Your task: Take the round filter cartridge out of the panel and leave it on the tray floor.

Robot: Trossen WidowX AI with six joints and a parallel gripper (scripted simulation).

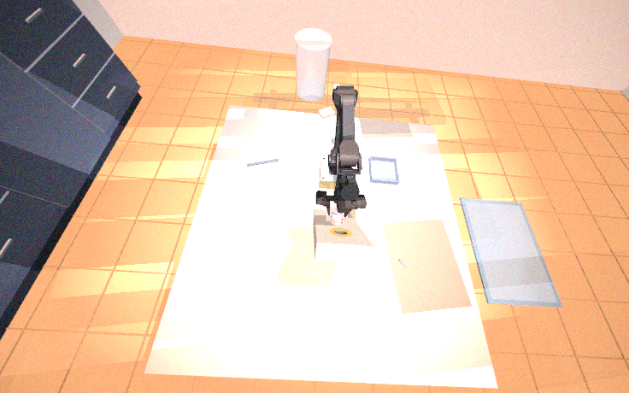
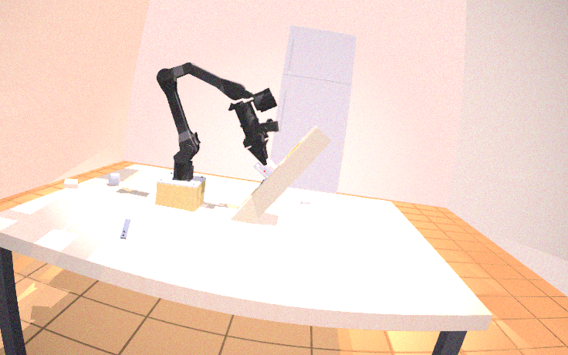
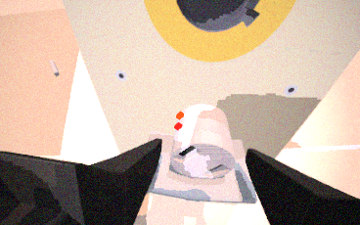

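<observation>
Right now my gripper tip is 5 cm short of the cream service panel and 3 cm above it. From my gripper tip the other things lie so: round white filter cartridge (1 cm below); then blue tray (30 cm behind, 33 cm to the left, 16 cm below).
</observation>
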